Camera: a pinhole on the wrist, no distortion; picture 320 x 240 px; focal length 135.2 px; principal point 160.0 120.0 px. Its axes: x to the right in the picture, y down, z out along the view. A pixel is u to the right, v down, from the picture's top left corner.
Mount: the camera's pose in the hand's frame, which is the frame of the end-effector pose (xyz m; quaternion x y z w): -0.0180 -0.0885 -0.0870 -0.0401 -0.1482 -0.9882 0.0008
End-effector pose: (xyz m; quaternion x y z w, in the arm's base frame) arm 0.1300 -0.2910 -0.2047 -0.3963 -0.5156 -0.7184 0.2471
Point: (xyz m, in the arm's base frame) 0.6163 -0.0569 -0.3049
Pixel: 260 69
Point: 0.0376 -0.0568 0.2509
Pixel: 23 98
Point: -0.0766 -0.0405 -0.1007
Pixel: 45 217
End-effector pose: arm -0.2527 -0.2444 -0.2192 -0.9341 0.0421 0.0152 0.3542
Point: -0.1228 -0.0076 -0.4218
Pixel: 122 149
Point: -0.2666 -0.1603 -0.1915
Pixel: 175 151
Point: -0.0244 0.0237 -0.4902
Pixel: 102 147
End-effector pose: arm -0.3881 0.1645 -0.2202 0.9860 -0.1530 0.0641 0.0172
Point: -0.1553 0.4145 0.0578
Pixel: behind the camera
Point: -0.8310 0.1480 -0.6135
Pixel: 309 88
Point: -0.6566 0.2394 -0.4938
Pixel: 299 120
